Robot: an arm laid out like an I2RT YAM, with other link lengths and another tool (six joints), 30 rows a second.
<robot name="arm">
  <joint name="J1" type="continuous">
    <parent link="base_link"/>
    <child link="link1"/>
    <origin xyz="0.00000 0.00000 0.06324" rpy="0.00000 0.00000 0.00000"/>
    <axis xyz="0 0 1"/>
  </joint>
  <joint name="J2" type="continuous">
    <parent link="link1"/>
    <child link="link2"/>
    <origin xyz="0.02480 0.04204 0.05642" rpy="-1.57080 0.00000 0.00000"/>
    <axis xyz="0 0 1"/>
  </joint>
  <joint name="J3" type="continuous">
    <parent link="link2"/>
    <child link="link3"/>
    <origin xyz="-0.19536 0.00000 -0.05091" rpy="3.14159 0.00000 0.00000"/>
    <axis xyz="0 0 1"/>
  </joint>
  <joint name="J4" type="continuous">
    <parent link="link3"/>
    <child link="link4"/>
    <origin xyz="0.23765 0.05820 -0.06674" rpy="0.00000 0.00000 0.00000"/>
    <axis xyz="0 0 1"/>
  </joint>
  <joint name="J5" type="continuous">
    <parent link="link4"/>
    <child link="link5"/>
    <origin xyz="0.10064 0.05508 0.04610" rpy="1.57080 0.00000 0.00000"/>
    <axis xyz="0 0 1"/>
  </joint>
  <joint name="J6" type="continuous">
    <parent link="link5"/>
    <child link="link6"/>
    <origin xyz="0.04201 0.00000 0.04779" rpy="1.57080 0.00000 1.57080"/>
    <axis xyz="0 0 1"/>
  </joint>
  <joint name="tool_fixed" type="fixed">
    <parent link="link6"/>
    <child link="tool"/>
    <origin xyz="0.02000 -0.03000 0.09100" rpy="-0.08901 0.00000 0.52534"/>
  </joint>
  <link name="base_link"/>
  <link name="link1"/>
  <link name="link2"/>
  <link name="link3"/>
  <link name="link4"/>
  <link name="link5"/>
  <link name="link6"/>
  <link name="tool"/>
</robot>
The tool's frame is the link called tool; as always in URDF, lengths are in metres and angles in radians. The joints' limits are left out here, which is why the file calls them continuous.
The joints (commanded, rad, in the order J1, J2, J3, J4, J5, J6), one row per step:
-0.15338 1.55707 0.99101 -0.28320 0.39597 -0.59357
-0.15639 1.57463 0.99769 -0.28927 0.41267 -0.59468
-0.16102 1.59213 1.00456 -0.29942 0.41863 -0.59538
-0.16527 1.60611 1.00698 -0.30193 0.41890 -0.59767
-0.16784 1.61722 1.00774 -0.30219 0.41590 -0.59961
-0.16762 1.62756 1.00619 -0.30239 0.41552 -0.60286
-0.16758 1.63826 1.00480 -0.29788 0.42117 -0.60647
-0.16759 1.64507 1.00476 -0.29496 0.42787 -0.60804
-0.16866 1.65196 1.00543 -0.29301 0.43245 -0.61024
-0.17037 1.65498 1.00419 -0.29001 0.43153 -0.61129
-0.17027 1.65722 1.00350 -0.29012 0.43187 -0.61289
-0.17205 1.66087 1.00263 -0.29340 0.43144 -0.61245
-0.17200 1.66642 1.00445 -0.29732 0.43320 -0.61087
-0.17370 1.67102 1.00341 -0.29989 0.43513 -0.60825
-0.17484 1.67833 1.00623 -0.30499 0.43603 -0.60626
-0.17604 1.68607 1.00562 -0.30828 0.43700 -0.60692
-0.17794 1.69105 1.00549 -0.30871 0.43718 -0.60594
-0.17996 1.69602 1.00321 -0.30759 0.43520 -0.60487
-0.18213 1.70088 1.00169 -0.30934 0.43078 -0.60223
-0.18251 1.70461 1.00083 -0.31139 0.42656 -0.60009
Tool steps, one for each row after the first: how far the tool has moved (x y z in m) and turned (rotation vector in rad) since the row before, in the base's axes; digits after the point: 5 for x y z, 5 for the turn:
-0.00100 -0.00320 -0.00488 -0.01046 0.01923 -0.01316
-0.00124 -0.00255 -0.00591 -0.00160 0.02159 -0.00795
-0.00076 -0.00170 -0.00518 0.00094 0.01505 -0.00279
-0.00041 -0.00062 -0.00442 0.00314 0.01103 0.00068
-0.00077 0.00038 -0.00492 0.00075 0.01347 0.00281
-0.00042 -0.00049 -0.00394 -0.00490 0.01000 -0.00071
-0.00025 -0.00074 -0.00202 -0.00538 0.00555 -0.00285
-0.00024 -0.00092 -0.00204 -0.00394 0.00593 -0.00217
-0.00015 -0.00057 -0.00127 0.00046 0.00164 -0.00040
-0.00030 0.00011 -0.00120 -0.00048 0.00385 0.00108
-0.00112 -0.00055 -0.00237 0.00187 0.00741 -0.00185
-0.00059 -0.00015 -0.00208 0.00060 0.00699 -0.00214
-0.00128 -0.00084 -0.00255 0.00100 0.00704 -0.00475
-0.00076 -0.00054 -0.00262 0.00179 0.00857 -0.00314
-0.00139 -0.00037 -0.00383 0.00096 0.01193 -0.00124
-0.00070 -0.00075 -0.00210 0.00123 0.00499 -0.00274
-0.00094 -0.00050 -0.00276 0.00317 0.00520 -0.00176
-0.00113 -0.00027 -0.00296 0.00620 0.00600 -0.00182
-0.00072 0.00042 -0.00230 0.00558 0.00482 0.00021

